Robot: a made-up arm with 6 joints. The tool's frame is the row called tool.
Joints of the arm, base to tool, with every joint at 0 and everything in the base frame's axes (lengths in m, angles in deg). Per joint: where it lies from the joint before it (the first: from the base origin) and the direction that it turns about. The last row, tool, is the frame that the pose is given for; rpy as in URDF.
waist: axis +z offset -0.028 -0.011 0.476
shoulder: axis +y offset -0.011 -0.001 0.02
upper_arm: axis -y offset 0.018 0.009 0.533
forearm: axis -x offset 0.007 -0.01 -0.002
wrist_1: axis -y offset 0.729 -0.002 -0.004
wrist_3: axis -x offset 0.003 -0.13 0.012
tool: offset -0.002 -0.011 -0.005 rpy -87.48 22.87 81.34
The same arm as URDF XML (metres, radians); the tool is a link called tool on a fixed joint. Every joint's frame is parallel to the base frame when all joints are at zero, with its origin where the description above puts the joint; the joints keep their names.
<robot name="arm">
  <joint name="tool_joint" type="fixed">
    <parent link="link6"/>
    <child link="tool"/>
    <origin xyz="-0.0020 -0.0110 -0.0050" rpy="-1.5268 0.3992 1.4197"/>
  </joint>
  <joint name="wrist_3" type="continuous">
    <parent link="link5"/>
    <child link="link6"/>
    <origin xyz="0.0030 -0.1300 0.0120" rpy="0.0000 0.0000 0.0000"/>
    <axis xyz="-1 0 0"/>
  </joint>
  <joint name="wrist_1" type="continuous">
    <parent link="link4"/>
    <child link="link5"/>
    <origin xyz="0.7290 -0.0020 -0.0040" rpy="0.0000 0.0000 0.0000"/>
    <axis xyz="0 -1 0"/>
  </joint>
  <joint name="forearm" type="continuous">
    <parent link="link3"/>
    <child link="link4"/>
    <origin xyz="0.0070 -0.0100 -0.0020" rpy="0.0000 0.0000 0.0000"/>
    <axis xyz="-1 0 0"/>
  </joint>
  <joint name="upper_arm" type="continuous">
    <parent link="link2"/>
    <child link="link3"/>
    <origin xyz="0.0180 0.0090 0.5330" rpy="0.0000 0.0000 0.0000"/>
    <axis xyz="0 -1 0"/>
  </joint>
  <joint name="shoulder" type="continuous">
    <parent link="link1"/>
    <child link="link2"/>
    <origin xyz="-0.0110 -0.0010 0.0200" rpy="0.0000 0.0000 0.0000"/>
    <axis xyz="0 1 0"/>
  </joint>
  <joint name="waist" type="continuous">
    <parent link="base_link"/>
    <child link="link1"/>
    <origin xyz="-0.0280 -0.0110 0.4760" rpy="0.0000 0.0000 0.0000"/>
    <axis xyz="0 0 1"/>
  </joint>
  <link name="base_link"/>
  <link name="link1"/>
  <link name="link2"/>
  <link name="link3"/>
  <link name="link4"/>
  <link name="link5"/>
  <link name="link6"/>
  <link name="tool"/>
</robot>

